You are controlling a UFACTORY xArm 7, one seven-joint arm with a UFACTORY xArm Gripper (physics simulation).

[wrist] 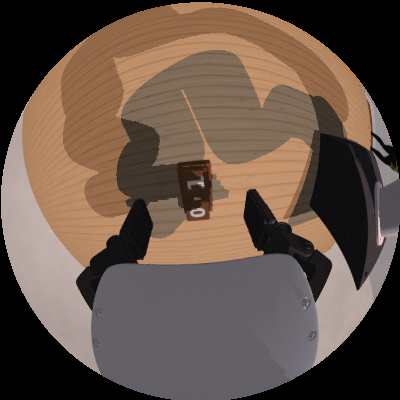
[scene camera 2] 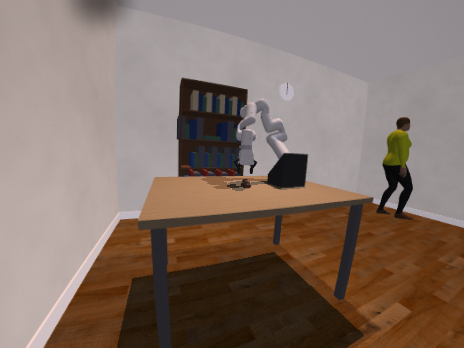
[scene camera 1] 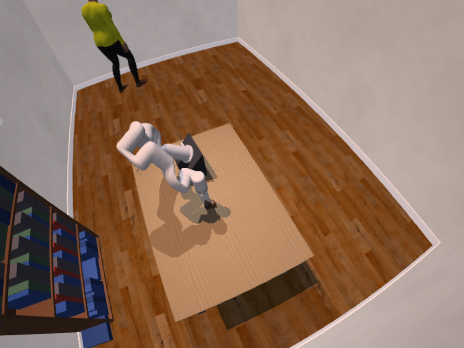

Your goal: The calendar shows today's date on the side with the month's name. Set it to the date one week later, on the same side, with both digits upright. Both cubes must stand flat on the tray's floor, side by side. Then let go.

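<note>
The small dark brown calendar [scene camera 2: 245, 184] stands on the table, with its tray's rim [wrist: 195, 163] showing along the far edge in the wrist view. A cube with a white 1 [wrist: 196, 182] faces up to the wrist camera; the digit lies sideways in that view. A white 0 [wrist: 198, 213] shows at the near end, also turned sideways. Dark shadow patches cover the part between them, so the cubes' seating and the month's name cannot be read. My gripper [scene camera 1: 210, 204] [scene camera 2: 245, 171] [wrist: 195, 207] is open and empty above the calendar, its fingers wide apart on either side.
The black wedge-shaped arm mount [scene camera 1: 192, 159] [scene camera 2: 288, 170] [wrist: 345, 200] stands on the wooden table [scene camera 1: 265, 235] [scene camera 2: 210, 205] [wrist: 240, 240]. A bookshelf [scene camera 1: 51, 235] [scene camera 2: 183, 100] stands beyond the table. A person in a yellow-green top [scene camera 1: 102, 25] [scene camera 2: 398, 147] stands away from the table.
</note>
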